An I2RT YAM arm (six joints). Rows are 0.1 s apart.
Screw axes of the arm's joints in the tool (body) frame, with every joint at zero. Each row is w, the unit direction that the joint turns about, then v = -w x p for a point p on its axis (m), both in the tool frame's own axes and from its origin. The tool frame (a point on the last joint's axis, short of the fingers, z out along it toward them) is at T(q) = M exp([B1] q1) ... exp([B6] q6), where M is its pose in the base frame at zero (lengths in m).
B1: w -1 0 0 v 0 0.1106 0
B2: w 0 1 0 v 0.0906 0 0.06
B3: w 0 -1 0 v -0.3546 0 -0.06
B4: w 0 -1 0 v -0.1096 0 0
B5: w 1 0 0 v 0 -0.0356 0
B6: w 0 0 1 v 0 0 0
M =
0 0 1 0.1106
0 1 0 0
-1 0 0 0.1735
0 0 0 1
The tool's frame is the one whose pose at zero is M.
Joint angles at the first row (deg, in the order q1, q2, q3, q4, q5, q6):
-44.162 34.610 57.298 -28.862 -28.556 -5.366
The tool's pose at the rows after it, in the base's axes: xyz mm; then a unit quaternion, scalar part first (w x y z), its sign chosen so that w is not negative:
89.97 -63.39 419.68 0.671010 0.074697 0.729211 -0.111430
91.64 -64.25 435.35 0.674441 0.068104 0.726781 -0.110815
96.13 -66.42 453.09 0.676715 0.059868 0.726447 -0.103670
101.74 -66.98 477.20 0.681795 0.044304 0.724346 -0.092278
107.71 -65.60 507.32 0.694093 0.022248 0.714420 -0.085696
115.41 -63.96 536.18 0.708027 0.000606 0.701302 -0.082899
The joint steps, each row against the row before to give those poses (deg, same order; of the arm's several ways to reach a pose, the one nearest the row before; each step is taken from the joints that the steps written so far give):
0.043 1.815 4.262 -1.159 -0.197 -0.568
0.153 2.404 4.132 -1.159 -0.459 -0.153
0.591 3.366 5.069 -1.527 -0.677 0.022
1.441 4.262 7.083 -2.232 -0.789 0.043
2.272 4.831 8.720 -1.791 -0.153 0.022
2.909 5.027 8.831 -1.269 0.810 -0.087

